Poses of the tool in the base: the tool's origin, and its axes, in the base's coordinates. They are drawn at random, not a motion.
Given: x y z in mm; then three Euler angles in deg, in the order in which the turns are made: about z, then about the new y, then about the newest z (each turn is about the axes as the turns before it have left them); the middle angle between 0 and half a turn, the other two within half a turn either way.
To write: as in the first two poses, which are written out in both.
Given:
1: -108, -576, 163, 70.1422, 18.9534, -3.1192
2: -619, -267, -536, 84.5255, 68.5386, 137.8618
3: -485, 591, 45, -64.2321, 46.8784, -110.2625
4: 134, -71, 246, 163.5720, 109.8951, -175.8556
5: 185, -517, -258, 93.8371, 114.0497, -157.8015
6: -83, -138, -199, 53.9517, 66.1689, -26.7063
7: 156, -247, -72, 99.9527, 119.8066, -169.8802
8: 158, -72, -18, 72.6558, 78.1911, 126.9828
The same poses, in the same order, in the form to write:
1: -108, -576, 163, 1.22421, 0.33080, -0.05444
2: -619, -267, -536, 1.47525, 1.19622, 2.40614
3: -485, 591, 45, -1.12106, 0.81818, -1.92444
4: 134, -71, 246, 2.85487, 1.91803, -3.06926
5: 185, -517, -258, 1.63777, 1.99054, -2.75416
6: -83, -138, -199, 0.94163, 1.15487, -0.46611
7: 156, -247, -72, 1.74450, 2.09102, -2.96497
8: 158, -72, -18, 1.26808, 1.36469, 2.21627
